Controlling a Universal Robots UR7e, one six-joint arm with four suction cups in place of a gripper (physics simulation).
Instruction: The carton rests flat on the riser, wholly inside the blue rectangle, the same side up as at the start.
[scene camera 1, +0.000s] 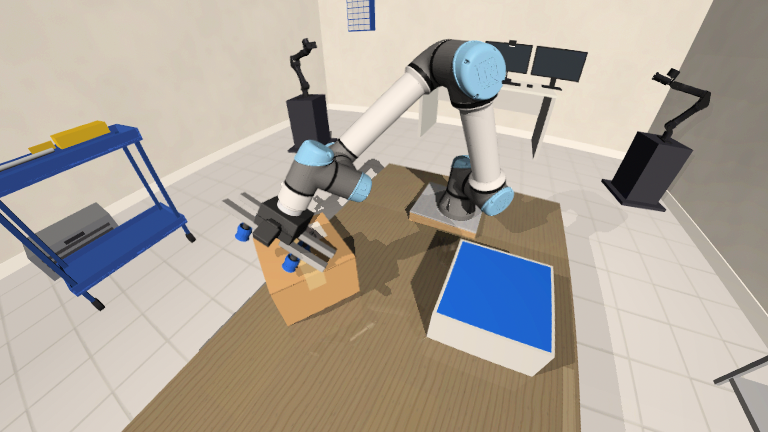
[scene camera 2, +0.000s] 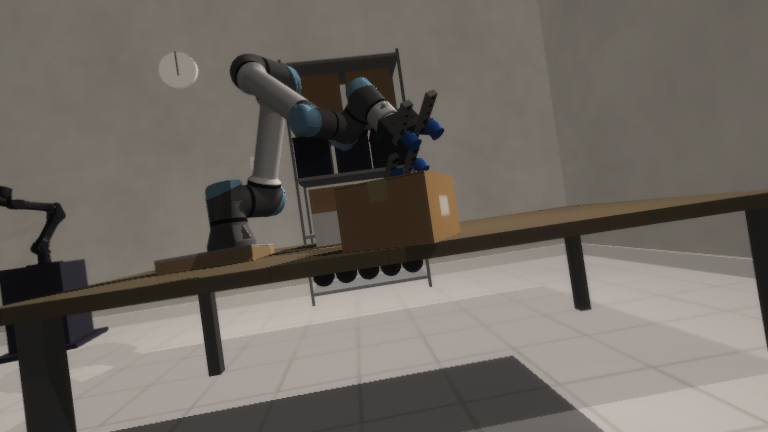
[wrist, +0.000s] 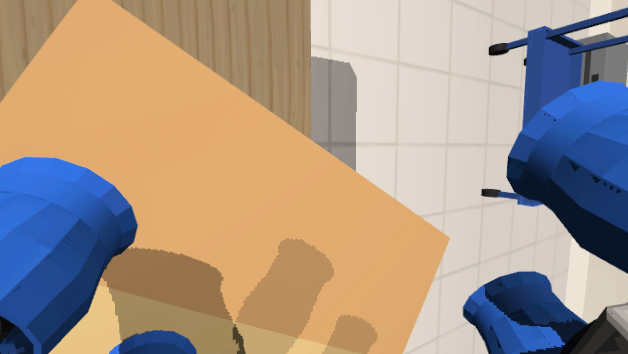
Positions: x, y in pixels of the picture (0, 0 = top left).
Labels:
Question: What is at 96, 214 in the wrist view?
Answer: My suction head.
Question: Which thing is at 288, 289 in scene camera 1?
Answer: A brown carton.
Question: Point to a riser with blue rectangle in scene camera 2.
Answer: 326, 226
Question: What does my suction head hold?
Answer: A brown carton.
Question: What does the riser with blue rectangle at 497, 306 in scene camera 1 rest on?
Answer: The table.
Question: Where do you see a brown carton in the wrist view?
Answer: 247, 229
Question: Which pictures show the riser with blue rectangle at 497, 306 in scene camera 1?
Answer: Scene camera 1 and scene camera 2 only.

